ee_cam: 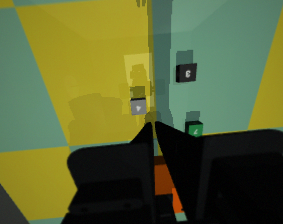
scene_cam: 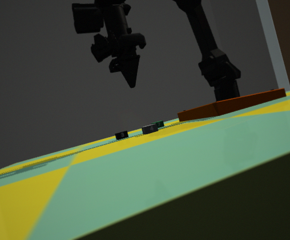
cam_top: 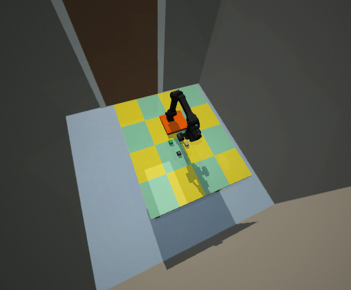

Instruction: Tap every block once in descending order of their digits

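Now: the black block marked 3 5 cm ahead of my gripper tip, 8 cm to the right of it and 12 cm below it. Also, from my gripper tip: grey block marked 4: 1 cm behind, 2 cm to the left, 12 cm below; then green block: 8 cm behind, 11 cm to the right, 12 cm below.
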